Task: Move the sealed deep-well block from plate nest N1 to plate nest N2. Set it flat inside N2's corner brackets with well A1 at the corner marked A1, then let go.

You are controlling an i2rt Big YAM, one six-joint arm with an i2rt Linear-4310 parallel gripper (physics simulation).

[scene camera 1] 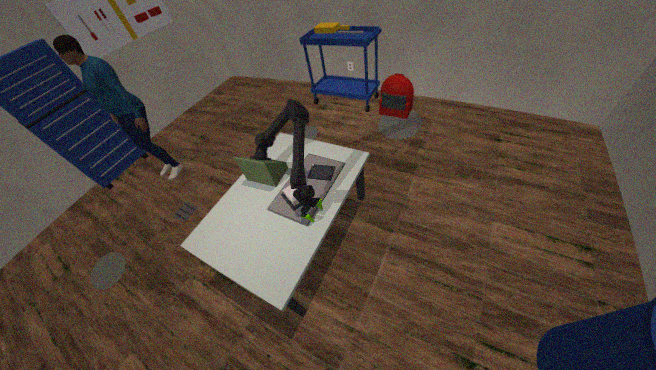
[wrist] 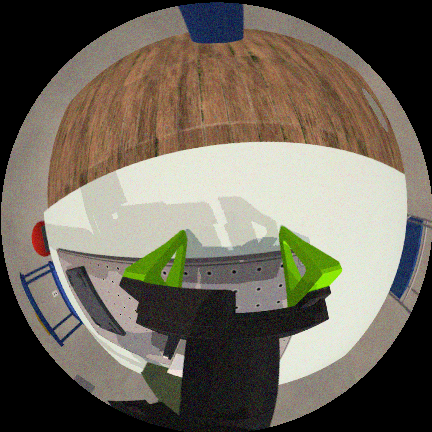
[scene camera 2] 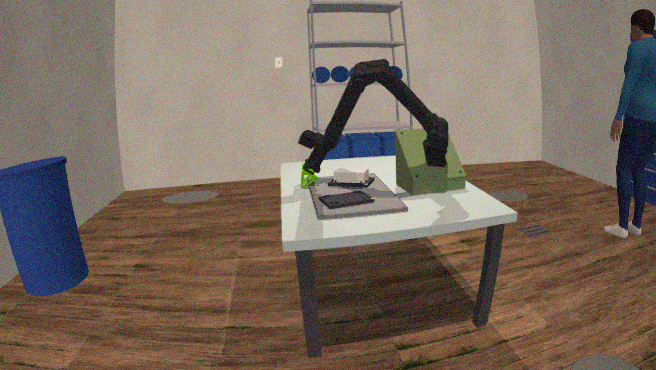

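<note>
The sealed deep-well block is whitish and sits on a dark nest at the plate's far end in scene camera 2. Whether it lies fully flat is too small to tell; in the wrist view the arm hides most of it. The other dark nest holds no block. The labels N1, N2 and A1 are not readable. My gripper has green fingers, open and empty, low beside the block's nest, with its tips past the plate's long edge.
Both nests are on a grey perforated plate on the white table. A green sloped housing stands by the arm's base. A person stands away from the table.
</note>
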